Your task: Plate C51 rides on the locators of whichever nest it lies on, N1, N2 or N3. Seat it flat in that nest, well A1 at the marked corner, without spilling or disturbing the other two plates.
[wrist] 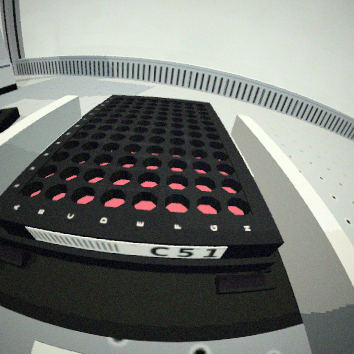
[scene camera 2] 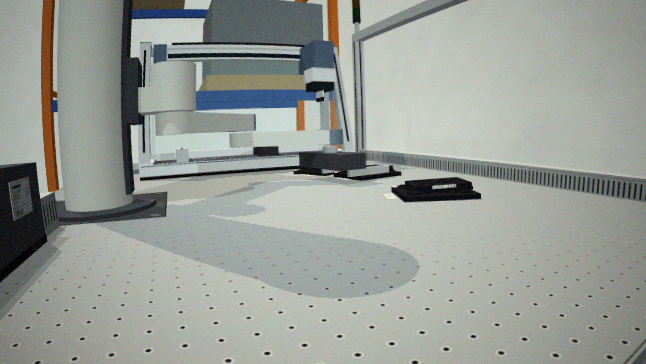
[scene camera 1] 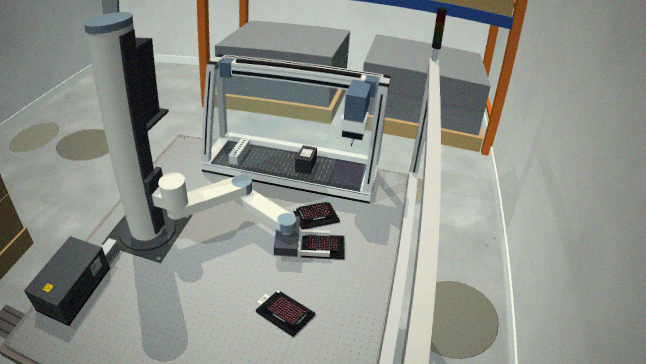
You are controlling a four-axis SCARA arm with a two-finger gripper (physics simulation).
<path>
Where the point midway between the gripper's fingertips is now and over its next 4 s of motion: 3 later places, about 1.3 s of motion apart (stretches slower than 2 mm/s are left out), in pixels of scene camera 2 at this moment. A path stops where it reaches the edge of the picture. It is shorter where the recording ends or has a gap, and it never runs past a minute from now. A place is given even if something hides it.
My gripper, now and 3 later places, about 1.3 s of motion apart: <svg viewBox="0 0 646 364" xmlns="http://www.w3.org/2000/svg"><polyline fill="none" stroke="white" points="374,167 379,161 388,161 388,132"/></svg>
</path>
